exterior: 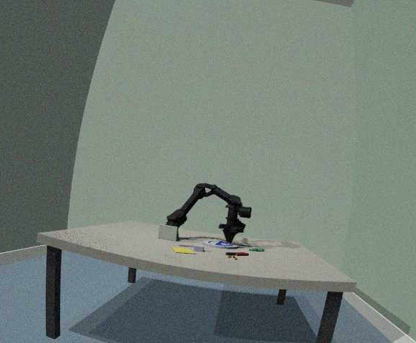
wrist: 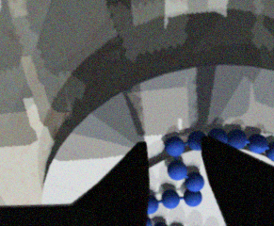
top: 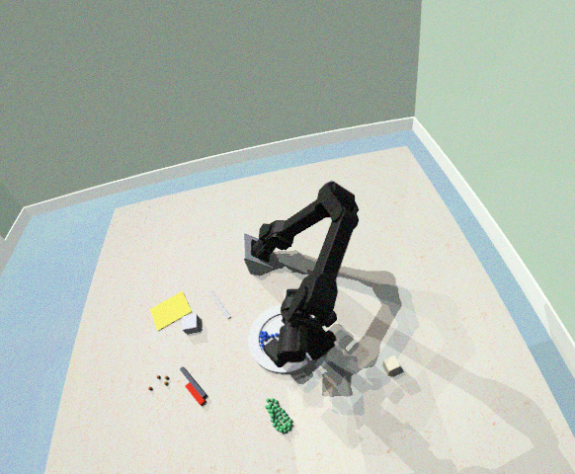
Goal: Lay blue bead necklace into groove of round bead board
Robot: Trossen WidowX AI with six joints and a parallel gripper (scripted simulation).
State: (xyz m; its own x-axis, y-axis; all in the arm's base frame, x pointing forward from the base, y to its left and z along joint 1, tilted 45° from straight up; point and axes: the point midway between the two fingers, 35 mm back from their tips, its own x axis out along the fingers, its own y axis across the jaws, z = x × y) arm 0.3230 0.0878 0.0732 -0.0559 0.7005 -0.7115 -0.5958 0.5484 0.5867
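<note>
The round bead board is 50 mm to the right of my gripper tip, 40 mm behind it and 10 mm below it. The rest, counted from my gripper tip: grey tool (300 mm to the right, 80 mm ahead, 10 mm below); cream cube (210 mm to the left, 80 mm ahead); stick (250 mm to the right, 170 mm behind, 10 mm below).
</note>
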